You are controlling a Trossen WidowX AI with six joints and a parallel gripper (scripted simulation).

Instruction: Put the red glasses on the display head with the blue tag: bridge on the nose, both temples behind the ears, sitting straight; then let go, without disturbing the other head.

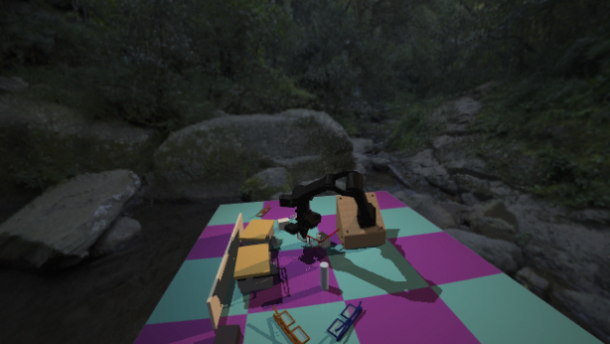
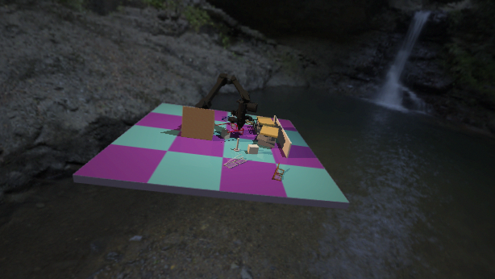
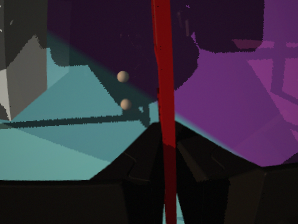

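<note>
The red glasses is 70 mm behind my gripper tip, 30 mm to the right of it and 10 mm above it. The rest, counted from my gripper tip: tall pale board 320 mm ahead, 50 mm to the left, 10 mm below.
</note>
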